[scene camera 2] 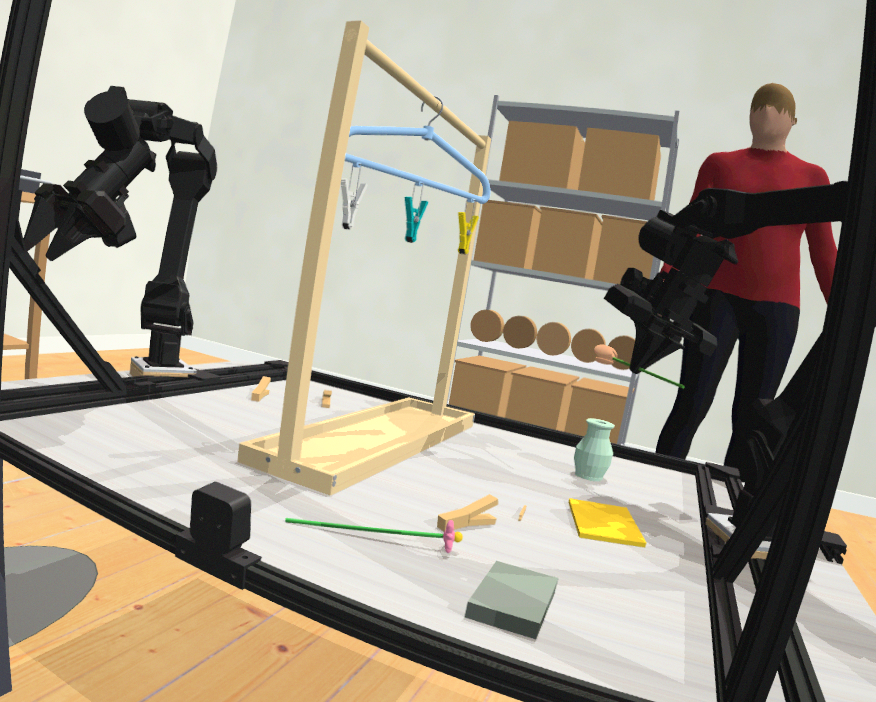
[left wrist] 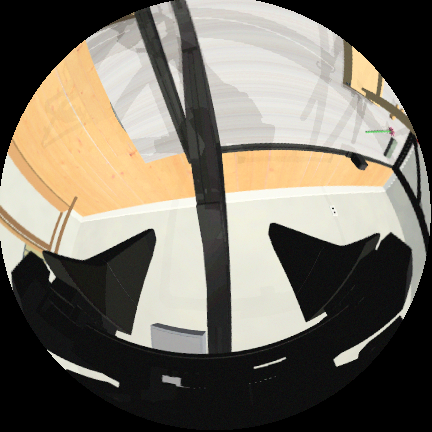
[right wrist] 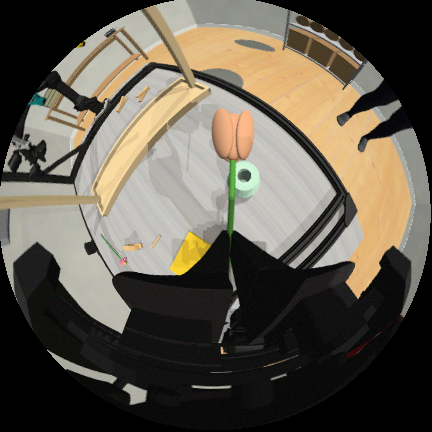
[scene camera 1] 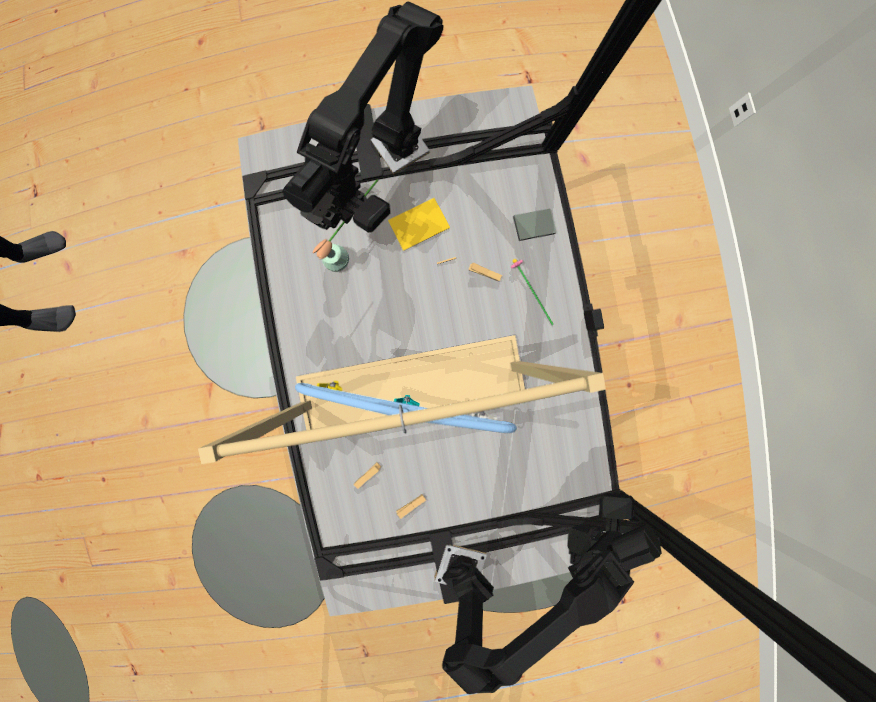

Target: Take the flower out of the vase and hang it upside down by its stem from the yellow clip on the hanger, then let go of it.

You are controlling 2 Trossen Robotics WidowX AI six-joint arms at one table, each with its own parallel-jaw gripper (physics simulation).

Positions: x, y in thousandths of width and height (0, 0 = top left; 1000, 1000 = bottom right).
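My right gripper: scene camera 1 (397, 316), scene camera 2 (723, 531), right wrist view (527, 545); out of frame in the left wrist view. Yellow pad: scene camera 1 (486, 314), scene camera 2 (681, 743), right wrist view (448, 573); out of frame in the left wrist view.
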